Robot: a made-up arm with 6 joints. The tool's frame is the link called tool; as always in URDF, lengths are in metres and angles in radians.
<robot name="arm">
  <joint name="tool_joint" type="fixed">
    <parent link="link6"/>
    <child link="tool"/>
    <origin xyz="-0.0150 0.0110 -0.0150" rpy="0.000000 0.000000 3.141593"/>
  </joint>
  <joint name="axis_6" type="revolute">
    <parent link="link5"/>
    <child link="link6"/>
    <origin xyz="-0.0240 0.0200 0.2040" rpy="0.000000 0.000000 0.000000"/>
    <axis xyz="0 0 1"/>
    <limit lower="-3.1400" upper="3.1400" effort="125" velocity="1.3"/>
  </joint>
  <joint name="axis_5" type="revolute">
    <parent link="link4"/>
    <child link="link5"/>
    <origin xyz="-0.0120 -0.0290 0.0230" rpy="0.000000 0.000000 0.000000"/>
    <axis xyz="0 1 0"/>
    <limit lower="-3.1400" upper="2.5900" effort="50" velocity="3"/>
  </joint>
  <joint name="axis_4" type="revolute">
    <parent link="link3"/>
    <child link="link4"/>
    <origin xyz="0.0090 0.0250 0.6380" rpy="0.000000 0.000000 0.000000"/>
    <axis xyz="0 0 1"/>
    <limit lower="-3.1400" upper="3.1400" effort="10" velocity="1.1"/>
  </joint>
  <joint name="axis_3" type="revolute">
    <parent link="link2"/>
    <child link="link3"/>
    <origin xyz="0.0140 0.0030 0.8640" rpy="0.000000 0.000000 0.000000"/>
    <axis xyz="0 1 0"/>
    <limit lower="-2.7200" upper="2.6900" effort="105" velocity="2.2"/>
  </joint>
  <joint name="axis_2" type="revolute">
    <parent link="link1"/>
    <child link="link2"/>
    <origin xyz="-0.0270 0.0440 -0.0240" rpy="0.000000 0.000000 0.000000"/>
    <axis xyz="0 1 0"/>
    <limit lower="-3.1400" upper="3.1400" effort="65" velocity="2"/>
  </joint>
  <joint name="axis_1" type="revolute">
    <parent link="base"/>
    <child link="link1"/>
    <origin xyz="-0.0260 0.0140 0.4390" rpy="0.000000 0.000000 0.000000"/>
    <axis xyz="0 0 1"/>
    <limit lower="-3.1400" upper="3.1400" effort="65" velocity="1"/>
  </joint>
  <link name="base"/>
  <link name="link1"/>
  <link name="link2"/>
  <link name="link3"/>
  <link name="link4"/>
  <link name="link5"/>
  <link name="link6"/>
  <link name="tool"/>
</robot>
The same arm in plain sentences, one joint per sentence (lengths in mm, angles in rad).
The arm has six revolute joints in a row. What follows holds with every joint at zero, and every direction is one of the base frame's.
The first joint sits 26 mm along -x and 14 mm along +y and 439 mm along +z from the base frame's origin and rotates about +z, from -3.14 to 3.14 rad.
The second joint sits 27 mm along -x and 44 mm along +y and 24 mm along -z from the first joint and rotates about +y, from -3.14 to 3.14 rad.
The third joint sits 14 mm along +x and 3 mm along +y and 864 mm along +z from the second joint and rotates about +y, from -2.72 to 2.69 rad.
The fourth joint sits 9 mm along +x and 25 mm along +y and 638 mm along +z from the third joint and rotates about +z, from -3.14 to 3.14 rad.
The fifth joint sits 12 mm along -x and 29 mm along -y and 23 mm along +z from the fourth joint and rotates about +y, from -3.14 to 2.59 rad.
The sixth joint sits 24 mm along -x and 20 mm along +y and 204 mm along +z from the fifth joint and rotates about +z, from -3.14 to 3.14 rad.
The tool frame, which is the frame that the pose is given for, sits 15 mm along -x and 11 mm along +y and 15 mm along -z from the sixth joint; its axes are the base frame's turned by roll 0, pitch 0 and yaw -3.1416 rad (as in URDF: about the fixed x, then y, then z).

